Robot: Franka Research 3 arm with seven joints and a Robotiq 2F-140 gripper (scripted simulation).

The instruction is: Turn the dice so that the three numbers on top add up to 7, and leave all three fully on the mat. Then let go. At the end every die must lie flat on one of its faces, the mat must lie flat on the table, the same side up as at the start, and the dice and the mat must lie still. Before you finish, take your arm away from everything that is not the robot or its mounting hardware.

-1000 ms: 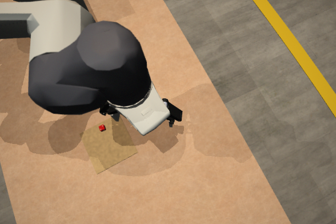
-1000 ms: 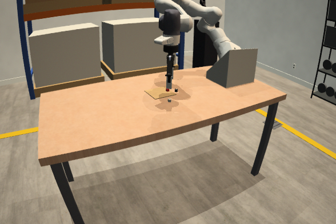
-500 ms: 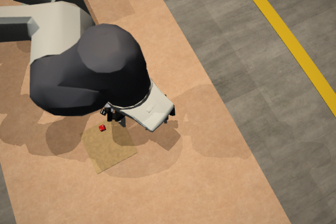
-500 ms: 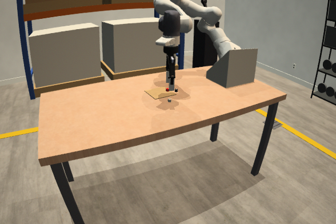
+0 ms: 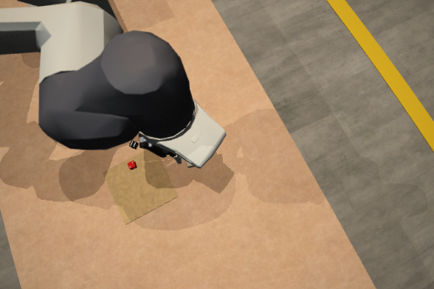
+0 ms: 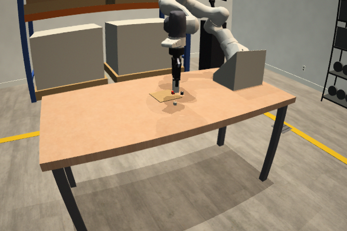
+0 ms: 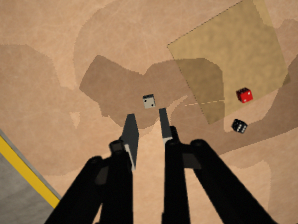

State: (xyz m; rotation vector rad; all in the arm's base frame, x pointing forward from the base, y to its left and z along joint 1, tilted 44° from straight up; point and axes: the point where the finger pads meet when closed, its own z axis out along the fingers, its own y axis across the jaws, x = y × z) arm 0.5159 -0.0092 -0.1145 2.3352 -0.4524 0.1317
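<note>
The white die lies 100 mm below my hand. Round my hand: black die: 110 mm behind, 100 mm to the right, 100 mm below; red die: 130 mm to the right, 100 mm below, 60 mm behind; tan mat: 130 mm to the right, 110 mm below, 20 mm behind.
</note>
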